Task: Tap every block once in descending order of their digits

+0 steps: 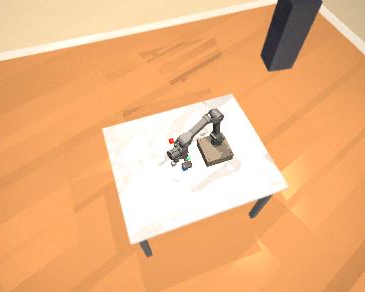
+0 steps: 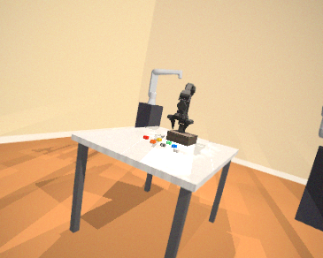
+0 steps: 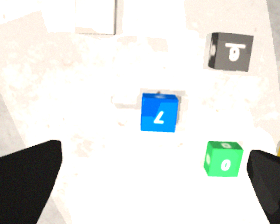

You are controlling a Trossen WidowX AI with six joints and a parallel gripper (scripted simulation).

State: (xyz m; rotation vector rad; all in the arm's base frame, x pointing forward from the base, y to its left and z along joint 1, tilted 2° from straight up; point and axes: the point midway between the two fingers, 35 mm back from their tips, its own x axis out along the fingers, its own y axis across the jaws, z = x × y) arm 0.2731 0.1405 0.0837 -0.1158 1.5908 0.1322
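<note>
Right now the blue block is 2 cm behind my gripper tip, 1 cm to the right of it and 12 cm below it. Also, from my gripper tip: yellow block: 3 cm behind, 18 cm to the right, 12 cm below; then orange block: 7 cm ahead, 15 cm to the right, 12 cm below; then green block: 5 cm behind, 9 cm to the right, 12 cm below.
</note>
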